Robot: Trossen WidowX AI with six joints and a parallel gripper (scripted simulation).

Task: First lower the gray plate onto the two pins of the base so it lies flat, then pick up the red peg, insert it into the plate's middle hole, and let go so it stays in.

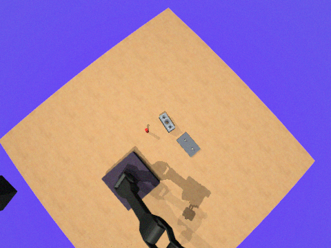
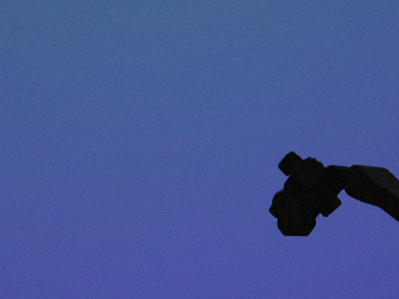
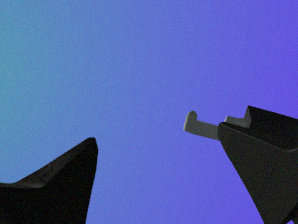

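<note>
Right now the gray plate is 520 mm below my gripper tip, 510 mm to the left of it and 500 mm ahead of it. Round my gripper tip: base 550 mm below, 480 mm ahead, 350 mm to the left; red peg 560 mm to the left, 520 mm below, 400 mm ahead.
</note>
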